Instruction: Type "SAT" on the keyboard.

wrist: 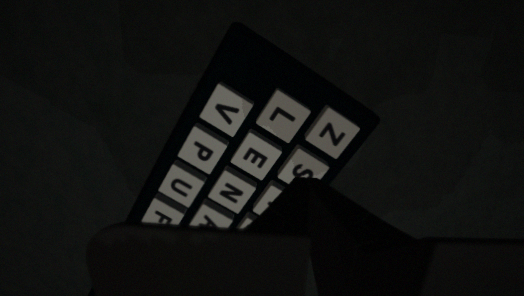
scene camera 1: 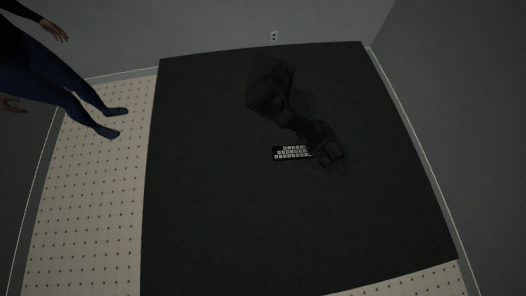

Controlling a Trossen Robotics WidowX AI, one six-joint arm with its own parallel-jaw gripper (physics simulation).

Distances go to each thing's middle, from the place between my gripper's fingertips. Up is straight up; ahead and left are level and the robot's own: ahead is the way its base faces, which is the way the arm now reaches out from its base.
Now: the s key (wrist: 301, 162) 10 mm below my hand. The rest, counted from my hand: black keyboard (wrist: 245, 61) (40 mm behind, 50 mm to the right, 20 mm below).
